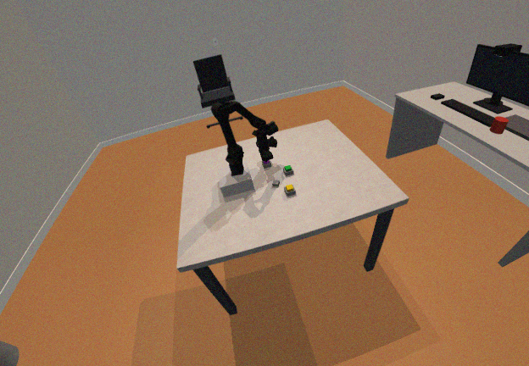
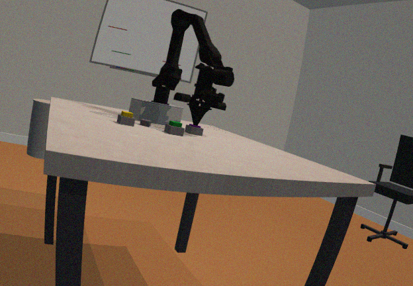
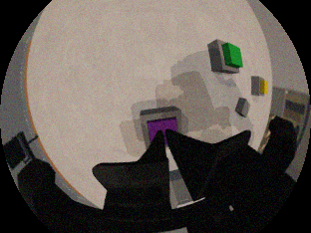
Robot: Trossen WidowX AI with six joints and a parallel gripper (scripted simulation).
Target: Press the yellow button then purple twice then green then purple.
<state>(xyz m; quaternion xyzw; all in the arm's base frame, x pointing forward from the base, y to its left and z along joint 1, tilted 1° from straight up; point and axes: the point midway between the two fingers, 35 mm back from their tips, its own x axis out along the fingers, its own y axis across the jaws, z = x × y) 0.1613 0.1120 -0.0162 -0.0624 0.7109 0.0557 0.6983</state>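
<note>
Right now the purple button is 10 mm below my gripper tip. From my gripper tip the other things lie so: yellow button 100 mm ahead, 260 mm to the right; then green button 120 mm ahead, 100 mm to the right; then small grey block 40 mm ahead, 180 mm to the right, 20 mm below.
</note>
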